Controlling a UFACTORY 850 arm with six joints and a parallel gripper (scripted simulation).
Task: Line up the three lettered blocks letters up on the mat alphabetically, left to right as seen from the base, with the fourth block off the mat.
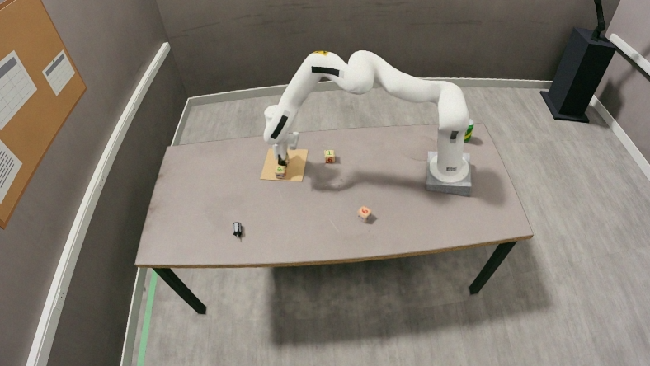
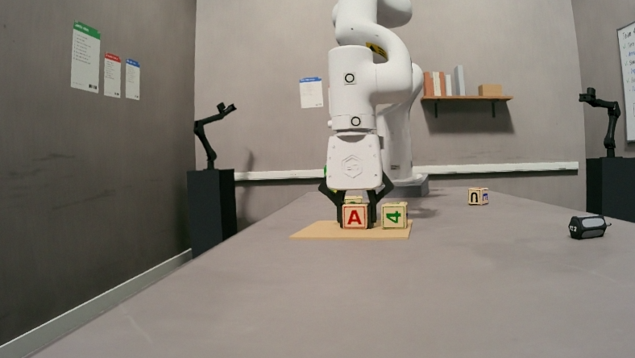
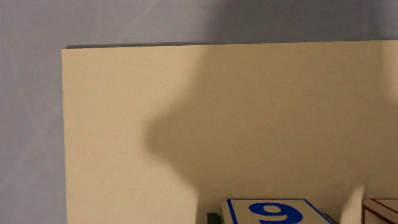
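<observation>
My hand is 2 cm above the tan mat. The rest, counted from my hand: green can 92 cm behind, 23 cm to the right, 4 cm above; black device 40 cm to the left, 14 cm ahead, 1 cm below.
</observation>
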